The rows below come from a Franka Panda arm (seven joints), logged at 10 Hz.
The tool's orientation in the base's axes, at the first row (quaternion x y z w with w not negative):
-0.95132, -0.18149, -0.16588, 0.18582
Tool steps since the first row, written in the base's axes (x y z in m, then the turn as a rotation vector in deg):
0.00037, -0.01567, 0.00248, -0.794, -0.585, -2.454
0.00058, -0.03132, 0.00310, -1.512, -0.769, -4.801
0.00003, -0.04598, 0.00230, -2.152, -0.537, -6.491
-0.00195, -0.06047, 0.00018, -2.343, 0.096, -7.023
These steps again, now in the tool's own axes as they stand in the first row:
-0.00317, 0.01298, -0.00856, -1.804, 0.903, 1.710
-0.00719, 0.02642, -0.01553, -3.386, 1.458, 3.512
-0.01214, 0.03911, -0.02103, -4.531, 1.493, 4.929
-0.01880, 0.05146, -0.02566, -4.723, 1.024, 5.610

